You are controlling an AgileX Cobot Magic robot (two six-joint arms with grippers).
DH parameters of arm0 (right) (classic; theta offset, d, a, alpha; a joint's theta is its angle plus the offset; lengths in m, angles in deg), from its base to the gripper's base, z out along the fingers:
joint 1: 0 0.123 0 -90
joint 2: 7.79 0 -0.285 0
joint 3: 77.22 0 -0.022 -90
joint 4: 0 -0.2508 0 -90
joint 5: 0 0 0.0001 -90
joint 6: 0 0.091 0 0
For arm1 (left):
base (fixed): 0 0 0 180
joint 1: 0 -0.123 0 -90
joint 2: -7.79 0 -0.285 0
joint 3: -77.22 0 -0.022 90
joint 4: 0 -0.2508 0 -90
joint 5: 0 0 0.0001 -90
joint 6: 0 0.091 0 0
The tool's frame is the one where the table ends.
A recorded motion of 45 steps. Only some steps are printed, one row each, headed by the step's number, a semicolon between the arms.
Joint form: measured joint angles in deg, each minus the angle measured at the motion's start. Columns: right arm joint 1, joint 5, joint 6, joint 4, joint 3, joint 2; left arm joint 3, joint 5, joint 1, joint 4, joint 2, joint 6.
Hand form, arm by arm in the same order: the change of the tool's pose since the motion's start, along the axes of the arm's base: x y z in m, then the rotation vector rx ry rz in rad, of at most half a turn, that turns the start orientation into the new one. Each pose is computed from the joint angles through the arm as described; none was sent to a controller.
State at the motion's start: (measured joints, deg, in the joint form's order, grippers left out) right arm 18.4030 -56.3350 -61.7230 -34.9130 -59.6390 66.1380; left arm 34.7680 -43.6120 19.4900 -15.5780 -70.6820 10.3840
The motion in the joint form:
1: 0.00 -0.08 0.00 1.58 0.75 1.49; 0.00 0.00 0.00 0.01 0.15 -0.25
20: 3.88 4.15 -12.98 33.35 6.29 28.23; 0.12 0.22 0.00 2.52 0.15 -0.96
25: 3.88 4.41 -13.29 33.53 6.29 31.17; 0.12 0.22 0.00 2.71 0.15 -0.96
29: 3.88 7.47 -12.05 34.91 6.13 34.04; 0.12 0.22 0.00 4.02 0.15 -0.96
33: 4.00 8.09 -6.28 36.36 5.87 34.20; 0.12 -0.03 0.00 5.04 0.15 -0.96
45: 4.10 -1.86 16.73 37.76 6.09 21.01; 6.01 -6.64 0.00 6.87 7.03 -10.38
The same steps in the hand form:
1: 0.0051 -0.0001 -0.0110 -0.0388 0.0295 0.0020; -0.0002 0.0001 0.0005 -0.0024 -0.0028 0.0042
20: 0.0609 -0.0035 -0.1678 -0.7475 0.2005 0.4436; -0.0007 -0.0026 0.0005 -0.0443 0.0037 0.0375
25: 0.0638 -0.0026 -0.1822 -0.7592 0.2421 0.4651; -0.0008 -0.0028 0.0005 -0.0470 0.0047 0.0392
29: 0.0712 -0.0014 -0.1960 -0.7760 0.2365 0.4525; -0.0015 -0.0041 0.0002 -0.0654 0.0113 0.0510
33: 0.0737 -0.0016 -0.1959 -0.7798 0.2519 0.3664; -0.0023 -0.0049 0.0000 -0.0778 0.0203 0.0610
45: 0.0458 -0.0149 -0.1334 -0.7085 0.3340 -0.0255; -0.0078 -0.0039 0.0469 -0.1960 -0.0799 0.2410

